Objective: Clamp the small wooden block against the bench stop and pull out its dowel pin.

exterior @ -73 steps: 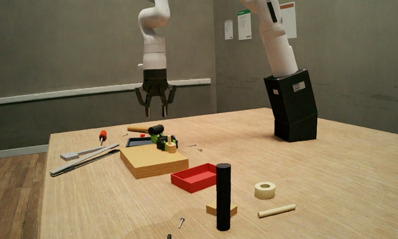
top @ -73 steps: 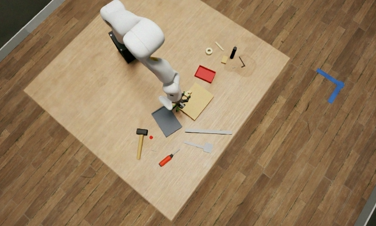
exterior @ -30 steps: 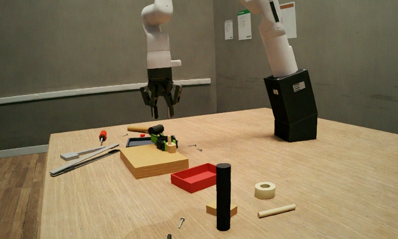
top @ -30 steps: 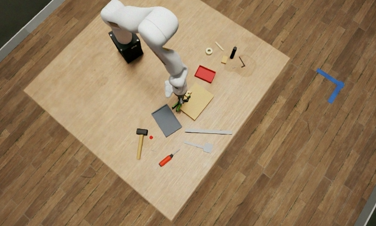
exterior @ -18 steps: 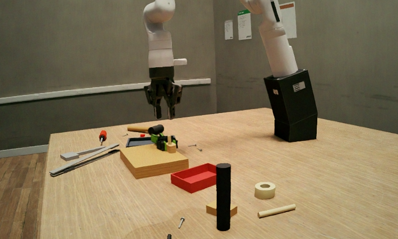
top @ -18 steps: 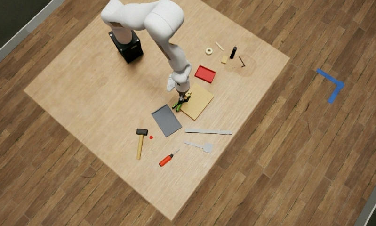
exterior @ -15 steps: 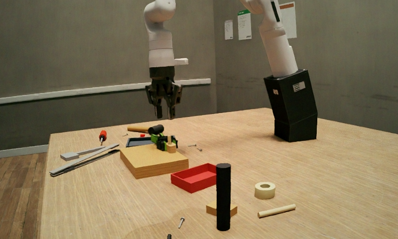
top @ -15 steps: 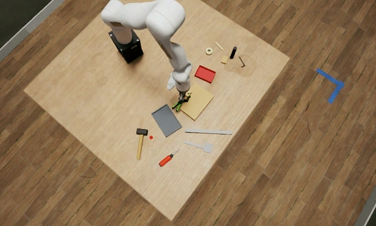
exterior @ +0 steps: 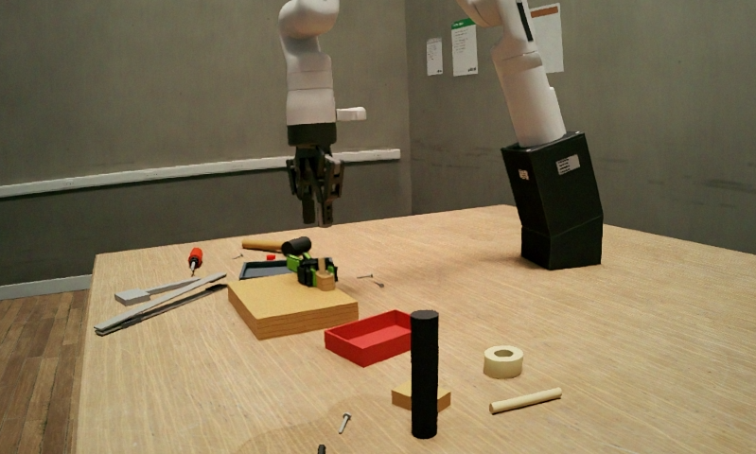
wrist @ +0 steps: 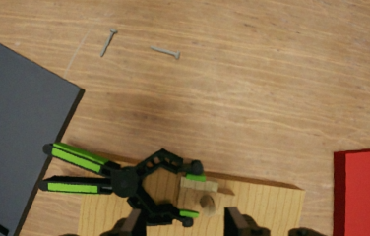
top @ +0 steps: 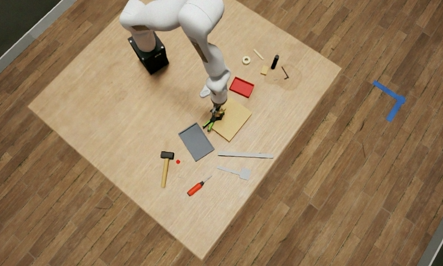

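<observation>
The dowel pin lies 2 cm to the left of my hand and 9 cm below it. Round my hand: wooden block: 2 cm to the left, 10 cm below; then tan bench board: 6 cm ahead, 1 cm to the left, 12 cm below; then grey tray: 1 cm behind, 20 cm to the right, 14 cm below.
</observation>
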